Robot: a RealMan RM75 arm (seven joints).
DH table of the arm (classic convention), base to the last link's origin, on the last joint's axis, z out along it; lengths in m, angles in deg. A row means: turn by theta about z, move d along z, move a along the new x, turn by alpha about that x. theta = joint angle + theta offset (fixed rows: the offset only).
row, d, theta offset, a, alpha
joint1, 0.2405, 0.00, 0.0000, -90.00
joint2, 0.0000, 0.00, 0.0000, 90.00
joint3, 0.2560, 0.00, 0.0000, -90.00
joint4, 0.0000, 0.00, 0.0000, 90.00
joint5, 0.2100, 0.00, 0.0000, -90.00
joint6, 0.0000, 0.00, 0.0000, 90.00
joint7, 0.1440, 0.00, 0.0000, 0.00
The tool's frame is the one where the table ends.
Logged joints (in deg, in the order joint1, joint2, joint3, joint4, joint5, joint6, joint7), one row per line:
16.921 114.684 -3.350 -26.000 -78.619 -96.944 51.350
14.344 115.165 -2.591 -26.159 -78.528 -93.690 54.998
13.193 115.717 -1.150 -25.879 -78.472 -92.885 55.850
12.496 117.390 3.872 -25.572 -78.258 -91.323 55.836
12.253 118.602 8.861 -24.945 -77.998 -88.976 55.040
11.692 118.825 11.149 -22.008 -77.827 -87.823 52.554
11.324 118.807 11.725 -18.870 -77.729 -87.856 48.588
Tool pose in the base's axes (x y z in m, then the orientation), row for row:
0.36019 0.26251 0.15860 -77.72 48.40 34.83
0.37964 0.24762 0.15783 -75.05 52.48 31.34
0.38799 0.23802 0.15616 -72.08 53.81 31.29
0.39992 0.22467 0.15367 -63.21 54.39 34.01
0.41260 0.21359 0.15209 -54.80 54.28 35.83
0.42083 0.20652 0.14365 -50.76 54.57 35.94
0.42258 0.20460 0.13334 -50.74 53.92 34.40
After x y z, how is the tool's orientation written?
As angles about the fixed x, y, z axes (roll, pitch, yaw), in degrees.
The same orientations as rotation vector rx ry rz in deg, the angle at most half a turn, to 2 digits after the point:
-85.19 17.70 60.81
-82.04 25.12 59.66
-79.48 27.75 59.33
-72.71 30.65 58.55
-65.96 33.27 56.79
-62.48 35.24 55.40
-61.74 35.37 53.83

